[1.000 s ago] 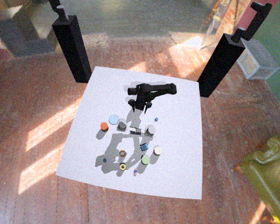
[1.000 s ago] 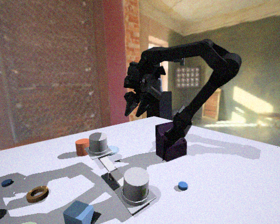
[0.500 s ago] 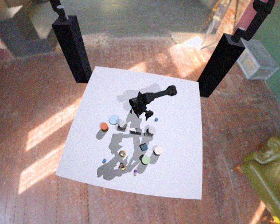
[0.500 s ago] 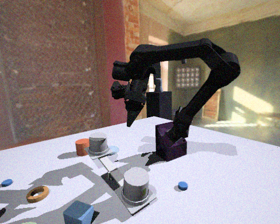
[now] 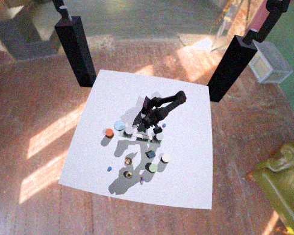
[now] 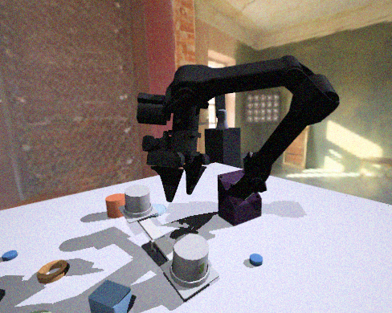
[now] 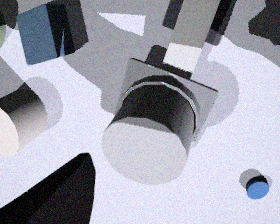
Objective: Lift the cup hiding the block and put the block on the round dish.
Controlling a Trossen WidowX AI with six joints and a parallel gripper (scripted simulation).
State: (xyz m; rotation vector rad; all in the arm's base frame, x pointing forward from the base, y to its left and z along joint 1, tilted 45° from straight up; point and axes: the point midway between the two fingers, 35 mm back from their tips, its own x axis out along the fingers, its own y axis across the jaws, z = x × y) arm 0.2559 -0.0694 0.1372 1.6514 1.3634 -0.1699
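The teal block lies 12 cm below my gripper tip, 6 cm to the left of it and 2 cm ahead of it. From my gripper tip the other things lie so: small balance (13 cm below, 8 cm to the right, 2 cm ahead); then green cylinder (29 cm ahead, 13 cm below, 1 cm to the left); then cream cylinder (20 cm ahead, 13 cm below, 12 cm to the left).
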